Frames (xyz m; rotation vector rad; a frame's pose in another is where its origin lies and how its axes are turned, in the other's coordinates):
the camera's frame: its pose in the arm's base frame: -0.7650 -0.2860 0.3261 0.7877 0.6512 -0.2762
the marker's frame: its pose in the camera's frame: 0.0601 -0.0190 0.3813 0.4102 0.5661 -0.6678
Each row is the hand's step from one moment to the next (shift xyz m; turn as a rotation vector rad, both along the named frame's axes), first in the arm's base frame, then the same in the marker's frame.
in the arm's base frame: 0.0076 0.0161 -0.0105 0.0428 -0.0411 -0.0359
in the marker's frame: 0.0127 0.0122 -0.0108 0.0310 0.0223 0.0579
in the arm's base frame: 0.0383 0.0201 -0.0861 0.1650 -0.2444 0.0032
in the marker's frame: 0.0888 0.0370 0.0057 -0.0325 0.0640 0.2860
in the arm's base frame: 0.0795 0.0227 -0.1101 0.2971 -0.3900 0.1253
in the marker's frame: 0.1137 0.0746 0.0214 -0.1702 0.1417 0.4550
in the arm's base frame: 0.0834 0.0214 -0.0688 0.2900 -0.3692 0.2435
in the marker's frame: 0.0727 0.0806 0.0193 -0.2847 0.1508 0.4194
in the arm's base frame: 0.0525 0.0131 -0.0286 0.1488 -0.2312 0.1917
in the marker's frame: 0.0311 0.0516 0.0108 -0.2178 0.0666 0.2459
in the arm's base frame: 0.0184 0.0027 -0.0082 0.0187 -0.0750 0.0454
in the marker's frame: 0.0089 0.0175 0.0053 -0.0546 -0.0070 0.0707
